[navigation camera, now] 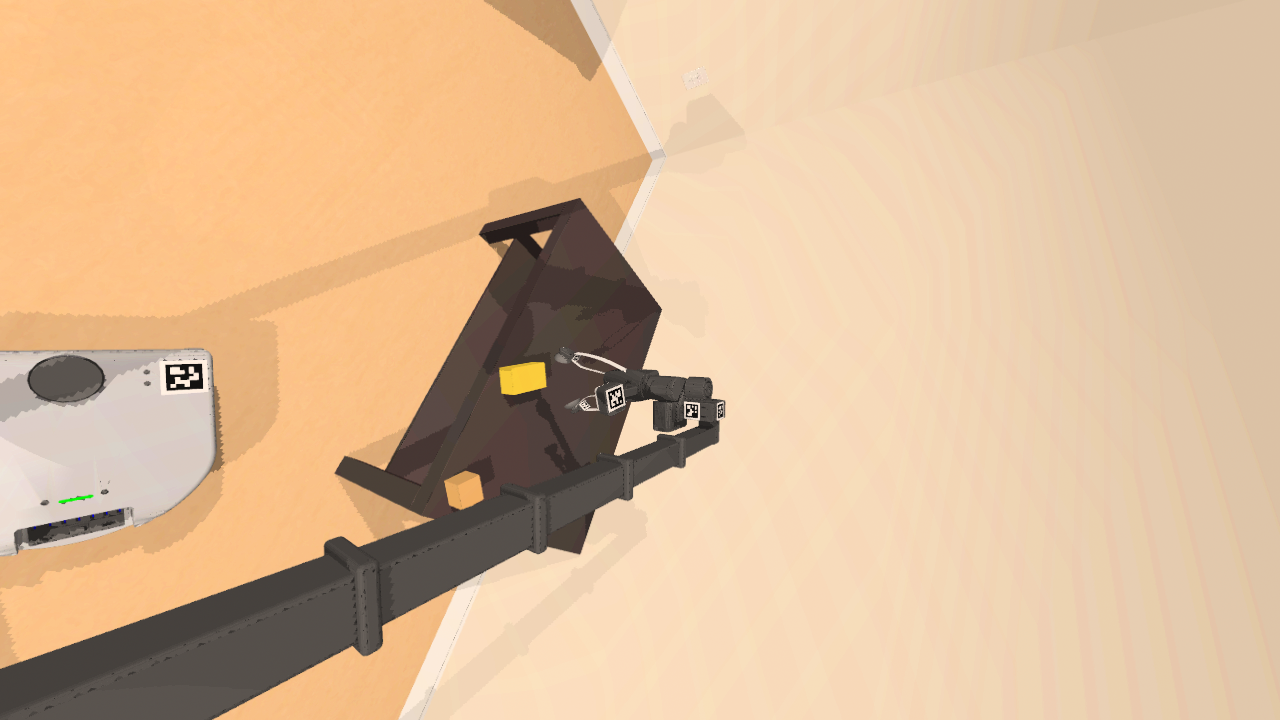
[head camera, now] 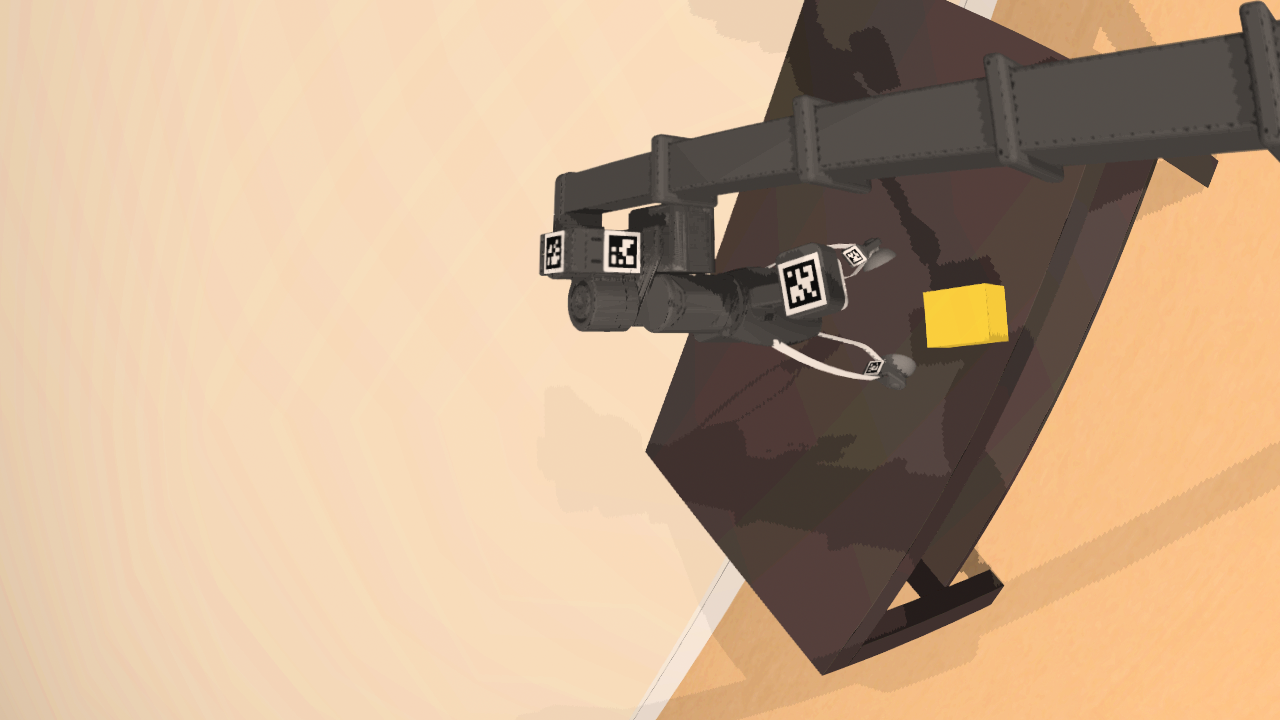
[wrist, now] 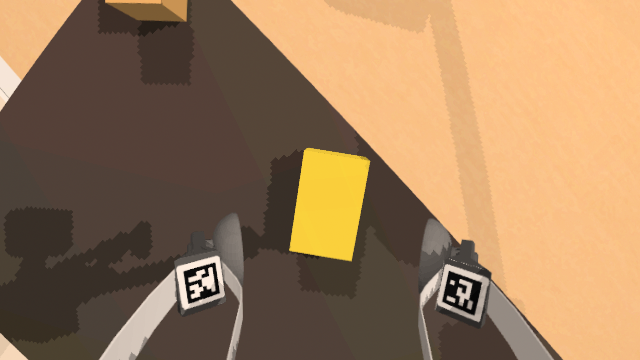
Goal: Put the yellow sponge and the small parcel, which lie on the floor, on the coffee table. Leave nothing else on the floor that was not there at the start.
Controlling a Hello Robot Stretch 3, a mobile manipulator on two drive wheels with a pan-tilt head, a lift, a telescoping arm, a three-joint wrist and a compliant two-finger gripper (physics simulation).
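Places are measured from the robot's base along level axes (x ahead, y left, z up), in centimetres.
Where they show: gripper, fingertip midpoint: [navigation camera: 561,380] [head camera: 900,313] [wrist: 330,242]; robot's base at its link origin: [navigation camera: 68,376].
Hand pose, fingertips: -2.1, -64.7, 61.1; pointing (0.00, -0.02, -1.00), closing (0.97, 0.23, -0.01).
Note:
Things, the pixels of their top centre, and the offset from my fingertips, as dx, dy, dz. Level surfaces: height alone.
- yellow sponge at its top centre: [wrist: 328,207] [head camera: 955,316] [navigation camera: 529,378] -0.1, -0.9, -11.5
- dark brown coffee table at its surface level: dz -16.0
- orange-tan block at its top centre: [navigation camera: 471,492] -22.9, +15.6, -11.0
- orange floor at its surface level: dz -61.0
The yellow sponge [head camera: 964,316] [navigation camera: 521,378] [wrist: 330,205] lies on the dark brown coffee table [head camera: 805,573] [navigation camera: 608,268] [wrist: 165,130], near its long edge. The small parcel, an orange-tan block [navigation camera: 463,490] [wrist: 150,10], sits on the same table top near one end; it is cut by the top edge of the wrist view and does not show in the head camera view. My gripper [head camera: 884,313] [navigation camera: 572,380] [wrist: 330,242] is open and empty. Its fingers are wide apart, above the table and clear of the sponge, which shows beyond and between the fingertips in the wrist view.
The telescoping arm [head camera: 904,134] [navigation camera: 447,555] reaches across above the table. My pale base [navigation camera: 116,429] stands on the orange floor [navigation camera: 268,134] [wrist: 550,100] on the near side of the table. Pale walls [head camera: 268,358] [navigation camera: 939,402] rise behind the table. The table's leg frame [head camera: 948,608] [navigation camera: 375,483] stands on the floor.

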